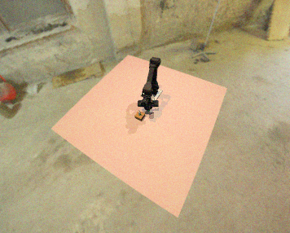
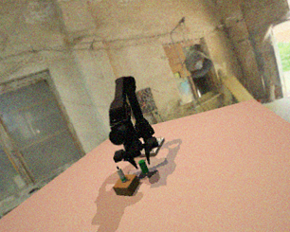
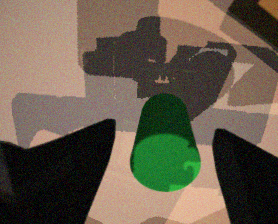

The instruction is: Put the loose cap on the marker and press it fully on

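The green marker cap lies right at my gripper tip.
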